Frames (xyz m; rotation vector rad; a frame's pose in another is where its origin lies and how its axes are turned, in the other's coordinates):
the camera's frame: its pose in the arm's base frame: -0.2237 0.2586 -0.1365 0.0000 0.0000 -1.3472
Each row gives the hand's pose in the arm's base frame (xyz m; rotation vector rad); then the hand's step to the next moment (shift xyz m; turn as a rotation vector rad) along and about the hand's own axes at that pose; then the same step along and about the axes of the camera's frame.
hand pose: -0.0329 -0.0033 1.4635 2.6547 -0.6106 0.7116
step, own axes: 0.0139 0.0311 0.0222 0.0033 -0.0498 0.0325
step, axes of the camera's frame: 0.0402 -0.0043 -0.0048 -0.0189 0.0446 -0.0347
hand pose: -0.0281 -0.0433 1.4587 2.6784 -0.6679 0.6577
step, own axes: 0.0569 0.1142 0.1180 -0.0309 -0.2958 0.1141
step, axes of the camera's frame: 0.1657 -0.0075 -0.0518 -0.1750 0.2094 -0.1643
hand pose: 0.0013 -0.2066 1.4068 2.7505 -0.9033 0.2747
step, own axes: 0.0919 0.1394 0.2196 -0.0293 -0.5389 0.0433
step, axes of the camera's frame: 0.2182 -0.0375 -0.1645 -0.3477 0.3923 -0.1354
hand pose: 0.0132 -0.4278 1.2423 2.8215 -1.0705 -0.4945
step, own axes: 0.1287 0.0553 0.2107 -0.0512 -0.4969 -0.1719
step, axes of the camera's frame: 0.1128 -0.0393 -0.2230 -0.3171 0.4146 0.0816
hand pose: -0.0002 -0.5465 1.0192 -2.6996 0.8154 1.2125
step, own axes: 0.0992 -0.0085 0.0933 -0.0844 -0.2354 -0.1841
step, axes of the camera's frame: 0.0095 -0.0067 -0.1360 -0.1406 0.2315 0.1520
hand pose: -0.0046 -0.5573 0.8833 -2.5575 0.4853 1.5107
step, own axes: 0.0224 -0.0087 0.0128 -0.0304 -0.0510 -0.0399
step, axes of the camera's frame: -0.0063 0.0039 -0.0262 -0.0341 0.0454 0.0435
